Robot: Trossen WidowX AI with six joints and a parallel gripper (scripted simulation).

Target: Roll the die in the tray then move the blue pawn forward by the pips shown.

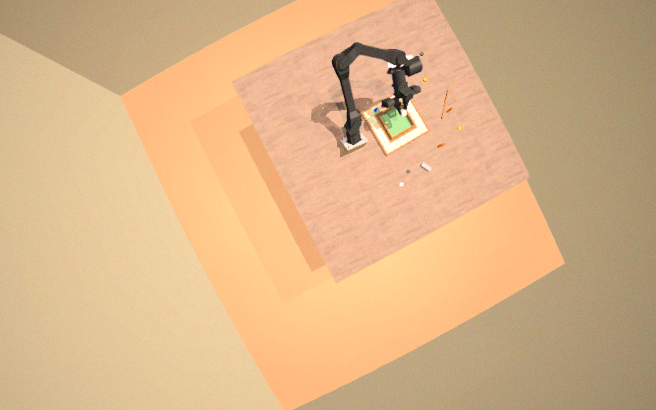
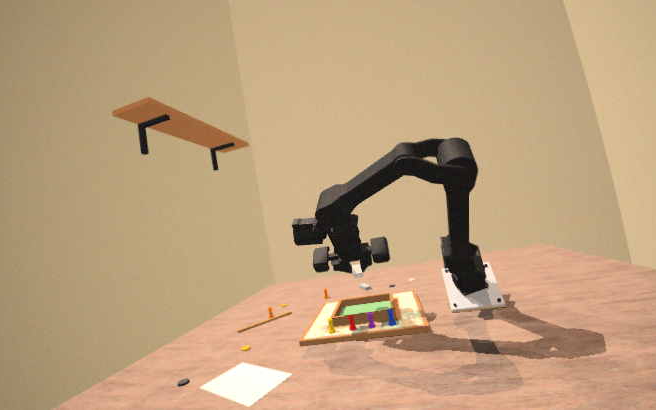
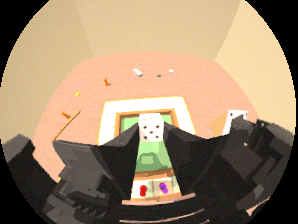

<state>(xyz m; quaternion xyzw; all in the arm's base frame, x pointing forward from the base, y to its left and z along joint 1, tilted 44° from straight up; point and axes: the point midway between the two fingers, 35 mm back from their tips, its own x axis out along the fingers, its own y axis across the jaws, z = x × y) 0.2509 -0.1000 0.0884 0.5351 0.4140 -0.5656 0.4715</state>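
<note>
My gripper tip is right at the white die. Round my gripper tip: red pawn: 110 mm to the left, 90 mm below, 30 mm ahead; green tray: 110 mm below; purple pawn: 120 mm to the left, 90 mm below, 10 mm behind.
</note>
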